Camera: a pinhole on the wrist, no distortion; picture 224 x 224 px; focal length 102.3 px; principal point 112.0 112.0 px. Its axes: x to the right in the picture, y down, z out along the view. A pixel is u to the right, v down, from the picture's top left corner.
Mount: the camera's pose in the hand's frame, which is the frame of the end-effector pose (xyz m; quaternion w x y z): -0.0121 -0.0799 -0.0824 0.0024 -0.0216 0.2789 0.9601
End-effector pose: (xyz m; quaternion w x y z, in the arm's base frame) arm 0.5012 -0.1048 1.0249 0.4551 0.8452 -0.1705 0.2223
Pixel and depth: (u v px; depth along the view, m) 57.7 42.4 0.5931
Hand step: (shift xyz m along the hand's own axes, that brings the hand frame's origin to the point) 0.2853 0.5809 0.2153
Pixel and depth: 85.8 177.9 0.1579
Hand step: 0.0203 -0.0809 0.1070
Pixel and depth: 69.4 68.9 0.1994
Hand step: 0.0643 0.0985 0.0444
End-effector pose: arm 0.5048 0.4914 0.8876 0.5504 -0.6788 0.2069 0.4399
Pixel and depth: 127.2 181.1 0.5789
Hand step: -0.1278 -0.1007 0.6116
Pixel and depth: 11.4 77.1 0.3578
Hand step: 0.3271 0.2174 0.1691
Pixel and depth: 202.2 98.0 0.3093
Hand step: -0.2963 0.1195 0.1442
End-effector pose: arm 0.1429 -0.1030 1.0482 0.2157 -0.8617 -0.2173 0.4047
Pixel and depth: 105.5 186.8 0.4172
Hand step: -0.0074 -0.1138 0.4340
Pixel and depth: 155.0 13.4 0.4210
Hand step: -0.1990 0.4869 0.0479
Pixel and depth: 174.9 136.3 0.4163
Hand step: -0.2862 0.0577 0.3107
